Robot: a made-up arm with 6 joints. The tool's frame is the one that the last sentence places.
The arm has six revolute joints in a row. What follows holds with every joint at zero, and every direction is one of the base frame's.
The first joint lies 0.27 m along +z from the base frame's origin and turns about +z.
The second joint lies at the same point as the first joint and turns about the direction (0, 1, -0.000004).
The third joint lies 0.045 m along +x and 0.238 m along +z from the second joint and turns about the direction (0, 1, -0.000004).
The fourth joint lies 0.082 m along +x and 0.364 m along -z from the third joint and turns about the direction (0, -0.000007, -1).
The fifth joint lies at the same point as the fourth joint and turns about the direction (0, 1, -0.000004).
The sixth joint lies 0.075 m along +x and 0.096 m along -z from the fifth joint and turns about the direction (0, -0.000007, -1).
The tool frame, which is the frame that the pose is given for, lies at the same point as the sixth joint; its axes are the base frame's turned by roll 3.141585, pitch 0 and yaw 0 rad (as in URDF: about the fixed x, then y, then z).
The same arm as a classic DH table. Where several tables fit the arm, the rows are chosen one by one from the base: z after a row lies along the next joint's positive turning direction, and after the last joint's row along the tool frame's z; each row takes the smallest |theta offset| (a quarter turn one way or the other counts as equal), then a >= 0, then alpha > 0; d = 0 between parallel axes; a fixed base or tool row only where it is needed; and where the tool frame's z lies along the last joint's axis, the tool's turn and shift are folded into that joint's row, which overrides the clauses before.
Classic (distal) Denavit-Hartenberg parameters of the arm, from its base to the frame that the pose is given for. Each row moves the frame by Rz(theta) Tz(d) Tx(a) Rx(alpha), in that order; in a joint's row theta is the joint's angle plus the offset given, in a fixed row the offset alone. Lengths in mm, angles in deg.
joint 1: theta0 0.00  d 270.0  a 0.0  alpha -90.00
joint 2: theta0 -79.29  d 0.0  a 242.2  alpha 0.00
joint 3: theta0 79.29  d 0.0  a 82.0  alpha -90.00
joint 4: theta0 0.00  d 364.0  a 0.0  alpha 90.00
joint 5: theta0 0.00  d 0.0  a 75.0  alpha -90.00
joint 6: theta0 0.00  d 96.0  a 0.0  alpha 0.00

